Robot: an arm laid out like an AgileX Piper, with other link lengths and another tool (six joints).
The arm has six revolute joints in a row. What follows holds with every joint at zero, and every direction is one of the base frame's.
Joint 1 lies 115.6 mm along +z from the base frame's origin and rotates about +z.
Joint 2 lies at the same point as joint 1 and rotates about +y.
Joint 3 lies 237.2 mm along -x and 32.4 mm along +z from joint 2 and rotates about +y.
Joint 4 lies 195.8 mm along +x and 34.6 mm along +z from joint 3 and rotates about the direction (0.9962, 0, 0.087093).
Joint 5 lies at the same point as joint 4 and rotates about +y.
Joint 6 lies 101.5 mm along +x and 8.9 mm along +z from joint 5 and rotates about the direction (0.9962, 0, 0.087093).
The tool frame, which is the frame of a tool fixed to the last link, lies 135.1 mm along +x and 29 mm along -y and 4.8 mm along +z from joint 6; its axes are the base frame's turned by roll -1.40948, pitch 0.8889 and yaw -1.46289 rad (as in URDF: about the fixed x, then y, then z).
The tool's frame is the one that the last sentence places.
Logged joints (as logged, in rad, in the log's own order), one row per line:
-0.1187 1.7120 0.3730 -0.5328 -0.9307 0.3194
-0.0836 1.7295 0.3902 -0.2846 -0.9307 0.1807
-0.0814 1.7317 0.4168 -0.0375 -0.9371 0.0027
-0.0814 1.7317 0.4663 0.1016 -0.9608 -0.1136
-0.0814 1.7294 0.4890 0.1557 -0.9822 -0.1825
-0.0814 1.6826 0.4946 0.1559 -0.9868 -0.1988
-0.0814 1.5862 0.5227 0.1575 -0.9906 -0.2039
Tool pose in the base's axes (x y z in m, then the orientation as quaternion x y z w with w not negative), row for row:
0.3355 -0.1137 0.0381 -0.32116 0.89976 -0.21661 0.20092
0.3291 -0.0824 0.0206 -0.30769 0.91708 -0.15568 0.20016
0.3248 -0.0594 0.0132 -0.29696 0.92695 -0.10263 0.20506
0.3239 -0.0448 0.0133 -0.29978 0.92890 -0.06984 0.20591
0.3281 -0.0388 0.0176 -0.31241 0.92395 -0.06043 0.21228
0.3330 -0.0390 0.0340 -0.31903 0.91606 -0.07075 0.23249
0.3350 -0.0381 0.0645 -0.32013 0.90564 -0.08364 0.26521
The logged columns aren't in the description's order. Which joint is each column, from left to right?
Columns, left to right: joint 1, joint 2, joint 5, joint 4, joint 3, joint 6.
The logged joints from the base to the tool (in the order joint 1, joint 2, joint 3, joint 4, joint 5, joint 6), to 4 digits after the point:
-0.1187 1.7120 -0.9307 -0.5328 0.3730 0.3194
-0.0836 1.7295 -0.9307 -0.2846 0.3902 0.1807
-0.0814 1.7317 -0.9371 -0.0375 0.4168 0.0027
-0.0814 1.7317 -0.9608 0.1016 0.4663 -0.1136
-0.0814 1.7294 -0.9822 0.1557 0.4890 -0.1825
-0.0814 1.6826 -0.9868 0.1559 0.4946 -0.1988
-0.0814 1.5862 -0.9906 0.1575 0.5227 -0.2039

